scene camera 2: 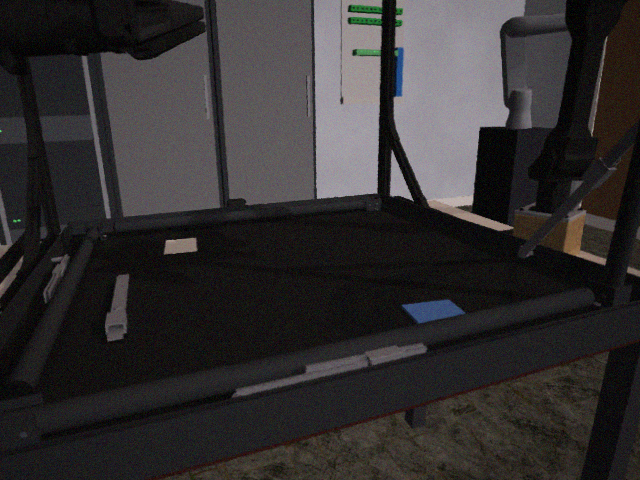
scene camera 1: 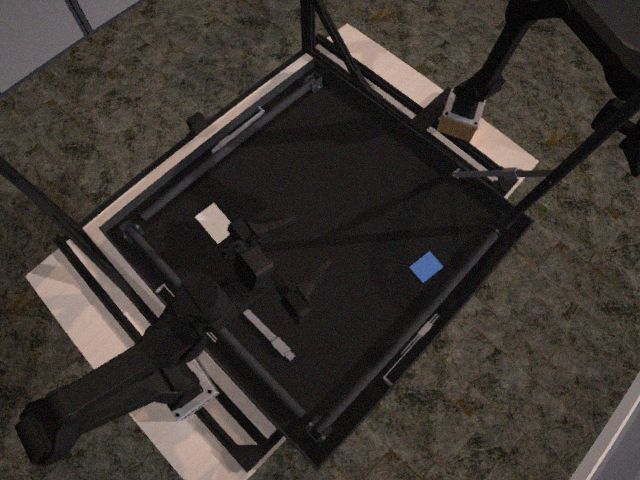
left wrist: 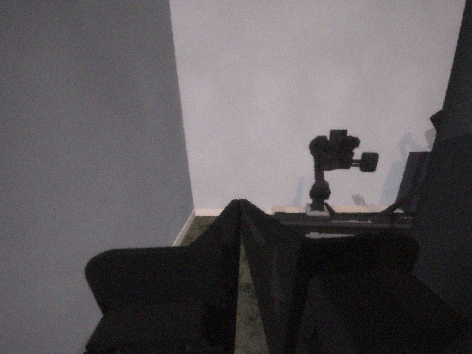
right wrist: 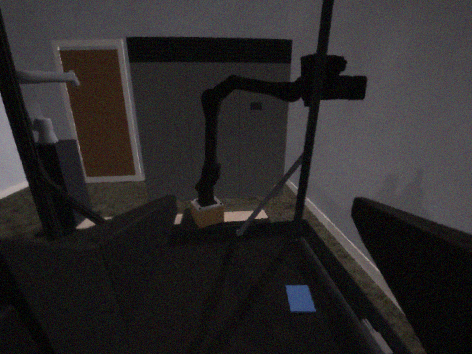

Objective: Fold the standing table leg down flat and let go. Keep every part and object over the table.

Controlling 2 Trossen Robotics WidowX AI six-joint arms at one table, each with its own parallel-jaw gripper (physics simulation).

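Seen in the pictures: left gripper, fingertip midpoint: [scene camera 1: 635, 175] [left wrist: 238, 205] [right wrist: 357, 84]; right gripper, fingertip midpoint: [scene camera 2: 204, 20] [scene camera 1: 313, 238] [left wrist: 355, 167] [right wrist: 263, 204]; left arm's base, origin of the base link: [scene camera 2: 550, 210] [scene camera 1: 464, 107] [right wrist: 206, 202]; right arm's base, origin of the base link: [scene camera 1: 183, 387] [left wrist: 317, 207].
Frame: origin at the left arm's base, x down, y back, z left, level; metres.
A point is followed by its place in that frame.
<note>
The standing table leg [scene camera 1: 584, 154] @(y -0.306, x -0.325, z 0.196 m) [scene camera 2: 622, 227] @(y -0.301, x -0.063, z 0.183 m) [right wrist: 309, 140] @(y -0.300, x -0.258, z 0.184 m) is a dark post rising at the right corner of the upturned table [scene camera 1: 361, 191] @(y -0.323, x 0.054, z -0.180 m); its grey brace [scene camera 1: 480, 173] @(y -0.219, x -0.043, z 0.080 m) [scene camera 2: 568, 206] @(y -0.226, x -0.062, z 0.097 m) [right wrist: 272, 193] @(y -0.236, x -0.098, z 0.122 m) slants down to the edge. In the left wrist view, a dark upright [left wrist: 450, 175] @(y -0.298, x -0.429, z 0.212 m) at the right looks like this leg. My left gripper [left wrist: 238, 205] @(y -0.368, x -0.393, z 0.252 m) [right wrist: 357, 84] @(y -0.368, x -0.393, z 0.252 m) is shut and empty, high up near the leg's upper part; whether it touches cannot be told. My right gripper [scene camera 1: 311, 240] @(y -0.621, x -0.299, z -0.191 m) [scene camera 2: 200, 20] @(y -0.621, x -0.299, z -0.191 m) [right wrist: 263, 204] @(y -0.621, x -0.299, z -0.191 m) is open and empty above the tabletop's left part.
Folded legs [scene camera 1: 413, 327] @(y -0.617, x 0.015, z 0.044 m) [scene camera 1: 258, 370] @(y -0.827, x 0.020, z -0.235 m) [scene camera 1: 191, 180] @(y -0.461, x 0.040, z -0.595 m) lie flat along the other edges. A blue square [scene camera 1: 426, 266] @(y -0.460, x 0.041, z 0.033 m) [scene camera 2: 433, 311] @(y -0.465, x 0.042, z 0.034 m) [right wrist: 301, 299] @(y -0.467, x 0.042, z 0.032 m) and a white square [scene camera 1: 212, 222] @(y -0.541, x 0.060, z -0.497 m) [scene camera 2: 180, 245] @(y -0.540, x 0.059, z -0.489 m) lie on the panel. A frame post [scene camera 1: 308, 25] @(y 0.097, x -0.023, z -0.498 m) [scene camera 2: 386, 103] @(y 0.092, x -0.200, z -0.489 m) stands at the back corner.
</note>
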